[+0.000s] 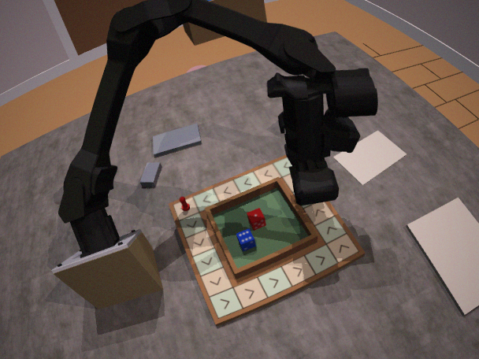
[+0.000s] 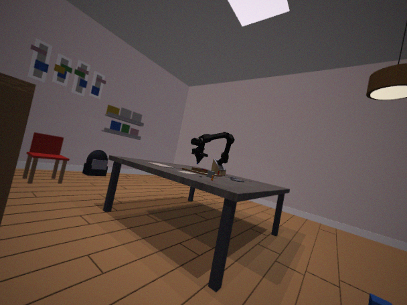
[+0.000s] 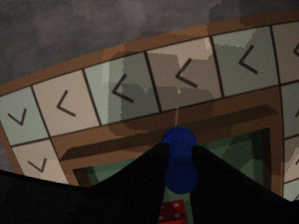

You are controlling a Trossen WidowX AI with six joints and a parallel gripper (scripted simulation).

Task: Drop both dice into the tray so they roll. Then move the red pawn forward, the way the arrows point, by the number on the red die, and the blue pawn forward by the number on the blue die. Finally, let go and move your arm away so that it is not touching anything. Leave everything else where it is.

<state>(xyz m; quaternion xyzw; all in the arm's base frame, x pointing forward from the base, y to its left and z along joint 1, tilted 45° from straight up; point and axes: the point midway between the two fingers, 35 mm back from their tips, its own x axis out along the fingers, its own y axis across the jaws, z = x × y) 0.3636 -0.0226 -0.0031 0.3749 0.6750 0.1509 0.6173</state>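
The green tray lies 90 mm behind my gripper tip, 10 mm to the left of it and 80 mm below it. The rest, counted from my gripper tip: blue pawn (10 mm above); die (130 mm behind, 10 mm to the right, 60 mm below); red pawn (210 mm behind, 120 mm to the left, 60 mm below).
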